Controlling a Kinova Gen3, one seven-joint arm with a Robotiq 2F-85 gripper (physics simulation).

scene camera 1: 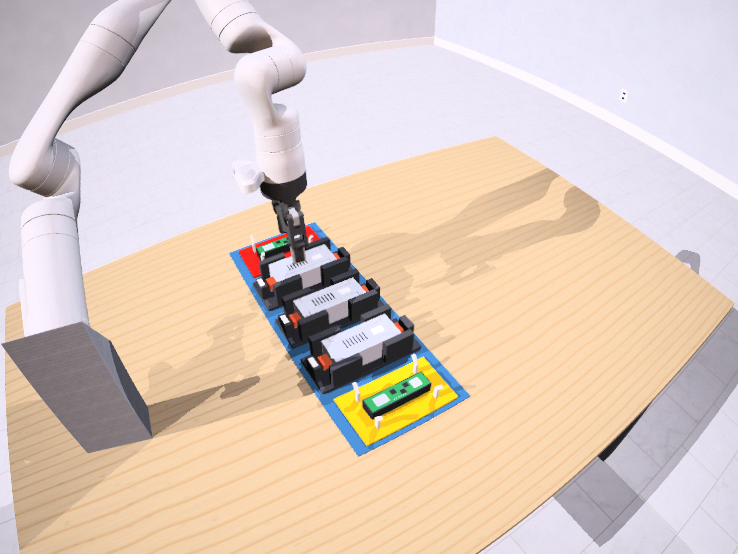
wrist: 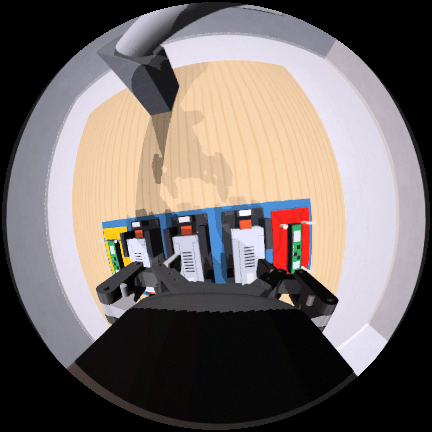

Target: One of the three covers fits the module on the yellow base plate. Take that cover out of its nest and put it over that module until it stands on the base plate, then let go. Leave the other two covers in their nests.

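Places are measured from the arm's base along level axes (x down, y right, z back), in metres.
Pixels of known places: gripper, between the fingertips: (scene camera 1: 292, 246) (wrist: 218, 265); arm's base, origin of its link: (scene camera 1: 61, 341).
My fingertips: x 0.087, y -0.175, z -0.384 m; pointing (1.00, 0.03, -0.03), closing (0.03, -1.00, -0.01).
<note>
For each thing: its top centre in the pictures, then the offset to it from my fingertips. "spot": a spot on its surface instead. Level surfaces: height alone.
- green-topped module, a spot on its surface: (scene camera 1: 397, 394) (wrist: 113, 259) spot: dx +0.109, dy +0.273, dz -0.075 m
- yellow base plate, centre of its top: (scene camera 1: 396, 398) (wrist: 118, 258) dx +0.129, dy +0.268, dz -0.077 m
- yellow plate, centre of its top: (scene camera 1: 361, 336) (wrist: 140, 266) dx +0.085, dy +0.161, dz -0.061 m
- middle cover, centre of its top: (scene camera 1: 329, 296) (wrist: 189, 267) dx +0.085, dy +0.054, dz -0.045 m
- green module, a spot on its surface: (scene camera 1: 269, 246) (wrist: 296, 236) spot: dx +0.109, dy -0.155, dz +0.015 m
- blue base, height of its surface: dx +0.133 m
The green-topped module (scene camera 1: 397, 394) (wrist: 114, 257) lies on the yellow base plate (scene camera 1: 357, 419) (wrist: 116, 232), with white pegs around it. Three grey slotted covers sit in black nests: one beside the yellow plate (scene camera 1: 360, 341) (wrist: 137, 247), the middle cover (scene camera 1: 329, 298) (wrist: 186, 247), and the cover nearest the red plate (scene camera 1: 312, 262) (wrist: 247, 240). My gripper (scene camera 1: 297, 257) (wrist: 218, 265) is open and empty, low over the cover nearest the red plate, and hides part of its top. In the wrist view the lower ends of the covers are hidden by the gripper. Whether the fingers touch anything is unclear.
A red plate (scene camera 1: 247, 259) (wrist: 280, 250) with another green module (scene camera 1: 269, 246) (wrist: 296, 250) and white pegs lies at the far end. Plates and nests stand on a blue base (scene camera 1: 346, 426) (wrist: 216, 250). The arm's grey pedestal (scene camera 1: 77, 387) (wrist: 150, 85) stands beside the row.
</note>
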